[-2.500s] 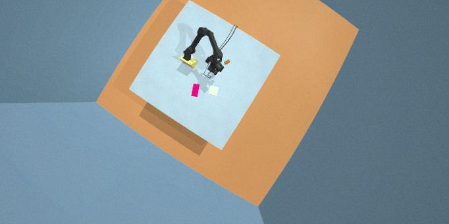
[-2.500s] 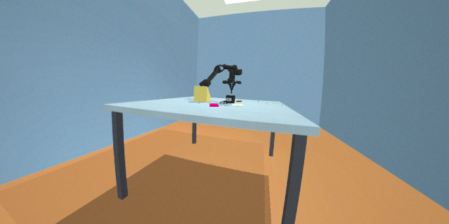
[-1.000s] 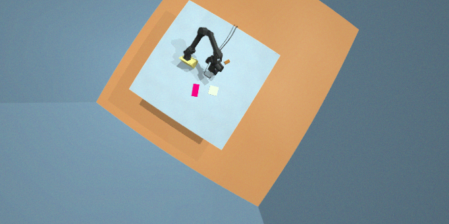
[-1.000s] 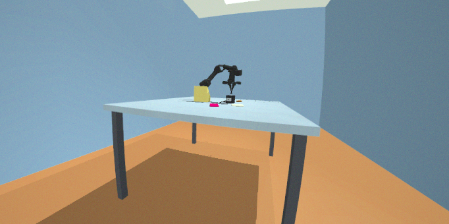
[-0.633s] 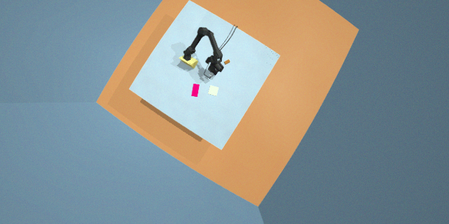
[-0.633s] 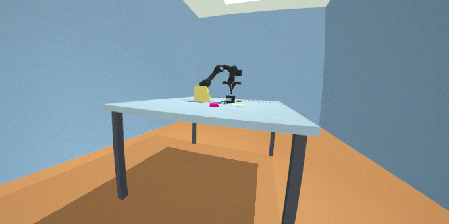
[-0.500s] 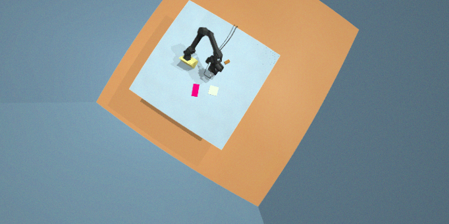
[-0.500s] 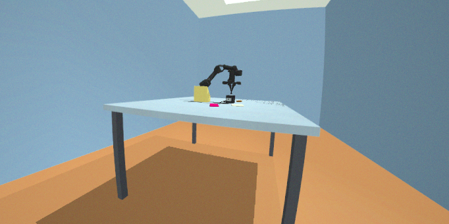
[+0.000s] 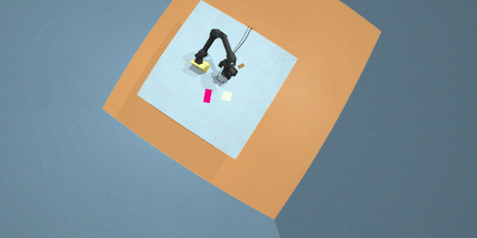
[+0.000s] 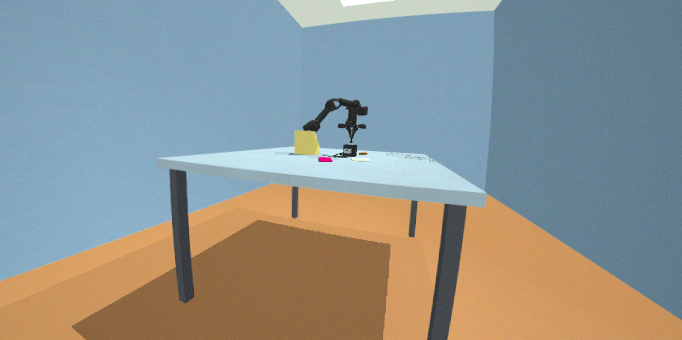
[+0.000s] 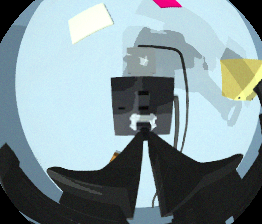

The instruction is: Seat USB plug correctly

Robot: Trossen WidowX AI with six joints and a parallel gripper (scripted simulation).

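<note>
Right now the USB plug is 2 cm below my gripper tip. From my gripper tip the other things lie so: USB socket 4 cm below; cream pad 12 cm ahead, 21 cm to the right, 11 cm below; small block 5 cm ahead, 15 cm to the left, 11 cm below.
</note>
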